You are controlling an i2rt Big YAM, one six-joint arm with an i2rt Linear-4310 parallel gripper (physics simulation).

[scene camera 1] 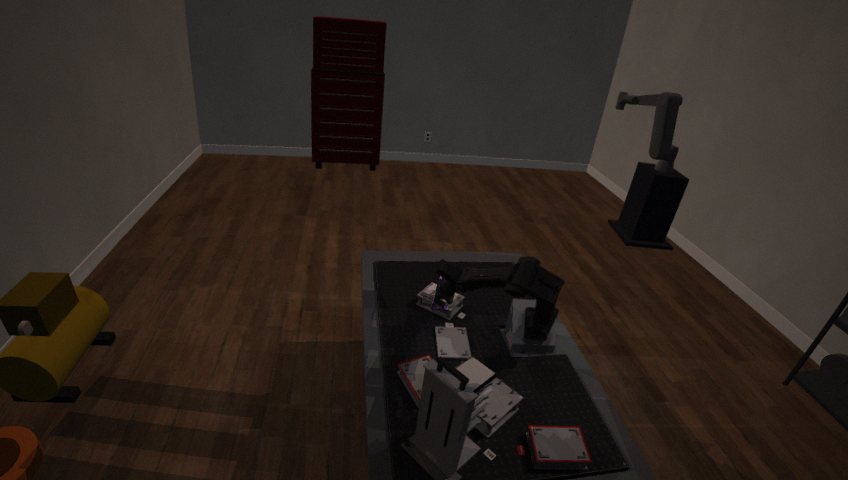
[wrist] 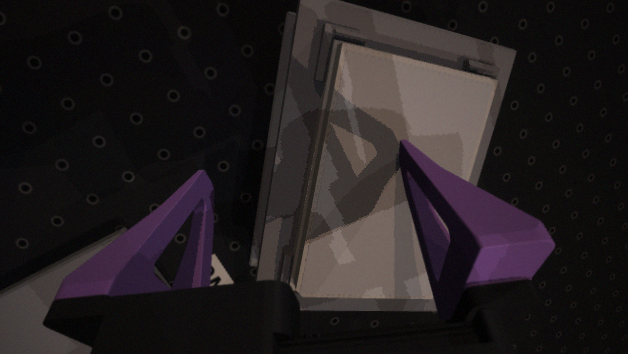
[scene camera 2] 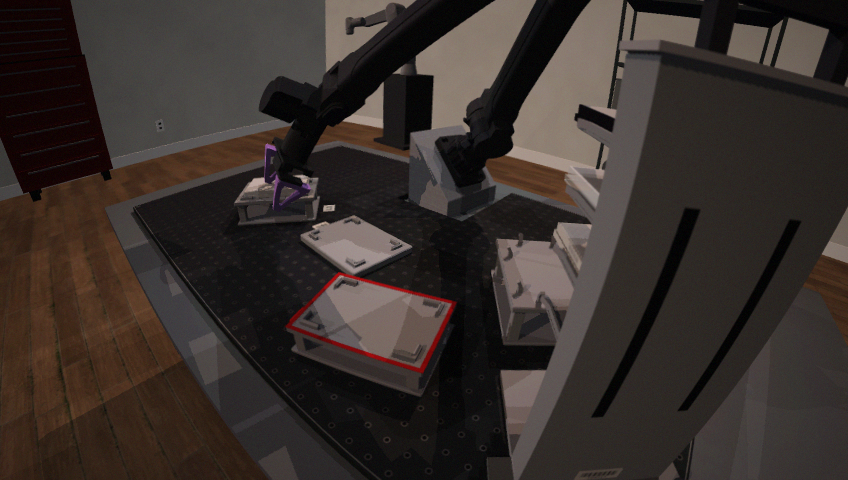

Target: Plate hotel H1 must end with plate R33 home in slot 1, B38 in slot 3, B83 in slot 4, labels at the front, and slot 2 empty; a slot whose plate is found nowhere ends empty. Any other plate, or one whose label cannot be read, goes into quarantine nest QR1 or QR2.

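Places are measured from the arm's base along level axes (x back, y right, z up), in metres.
Where they show: gripper, between the fingertips: (scene camera 1: 434,300) (wrist: 301,164) (scene camera 2: 271,196); arm's base, origin of its link: (scene camera 1: 535,323) (scene camera 2: 458,161).
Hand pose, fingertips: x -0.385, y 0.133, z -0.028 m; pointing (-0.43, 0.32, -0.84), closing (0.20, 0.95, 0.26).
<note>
Each offset is from my fingertips to the top centre of the thing.
My gripper (scene camera 1: 438,296) (scene camera 2: 272,195) (wrist: 301,164) is open, its purple fingers apart with nothing between them. It is low over the far stand. A pale plate {dx +0.029, dy +0.037, dz +0.010 m} (scene camera 2: 254,187) (wrist: 425,115) lies on this raised stand (scene camera 2: 279,212) (wrist: 400,22); no label on it can be read. In the wrist view the right fingertip overlaps the plate and the left one is over the mat beside the stand. The hotel (scene camera 1: 443,416) (scene camera 2: 731,178) stands at the near end. Tilted pale pieces show beyond its side panel; its slots are mostly hidden.
Red-rimmed nests are at the near left (scene camera 1: 414,371) (scene camera 2: 368,324) and near right (scene camera 1: 559,443); their names are unreadable. A low pale nest {dx +0.072, dy -0.189, dz -0.036 m} (scene camera 1: 452,342) (scene camera 2: 357,240) lies between the far stand and the left red-rimmed nest. A pegged stand (scene camera 2: 529,273) is beside the hotel. The arm's base (scene camera 2: 452,190) is at the right.
</note>
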